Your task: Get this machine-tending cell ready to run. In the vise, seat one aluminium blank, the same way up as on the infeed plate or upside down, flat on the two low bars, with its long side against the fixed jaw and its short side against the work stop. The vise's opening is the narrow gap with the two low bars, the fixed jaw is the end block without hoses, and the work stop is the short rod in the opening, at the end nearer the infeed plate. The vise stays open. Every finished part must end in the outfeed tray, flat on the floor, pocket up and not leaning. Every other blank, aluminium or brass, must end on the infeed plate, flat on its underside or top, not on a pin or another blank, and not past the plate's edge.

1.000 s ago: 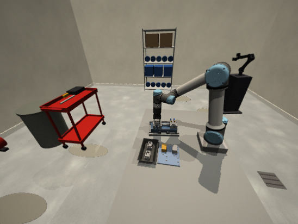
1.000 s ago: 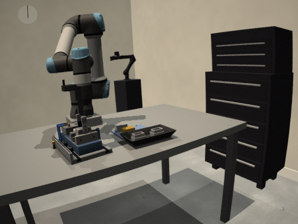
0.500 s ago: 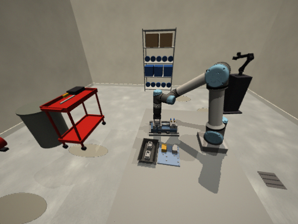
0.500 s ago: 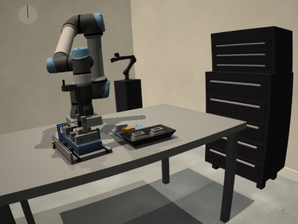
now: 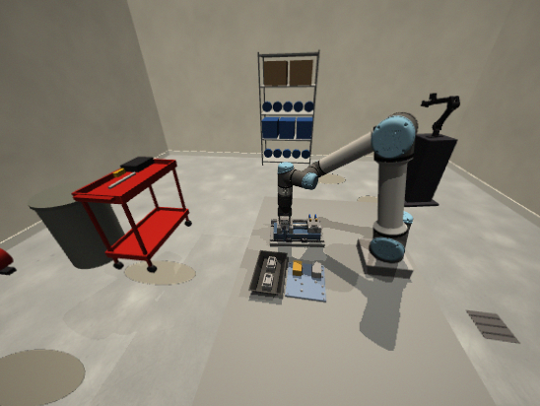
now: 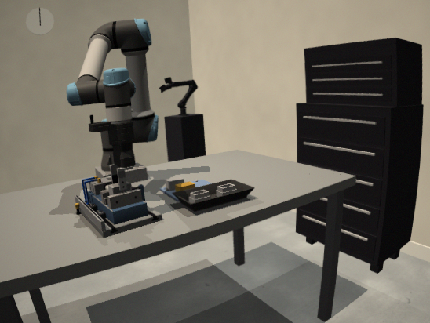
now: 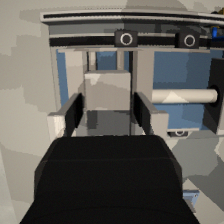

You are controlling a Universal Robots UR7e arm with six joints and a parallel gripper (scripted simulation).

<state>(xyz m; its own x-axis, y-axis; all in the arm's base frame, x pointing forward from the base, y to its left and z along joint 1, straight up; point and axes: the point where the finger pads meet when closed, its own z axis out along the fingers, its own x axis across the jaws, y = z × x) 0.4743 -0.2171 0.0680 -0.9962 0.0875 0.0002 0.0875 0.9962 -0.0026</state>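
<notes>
Right now my hand is 3 cm above the aluminium blank. From my hand the other things lie so: brass blank 27 cm to the left, 10 cm below, 4 cm behind; vise 8 cm below, 7 cm behind, 1 cm to the left.
</notes>
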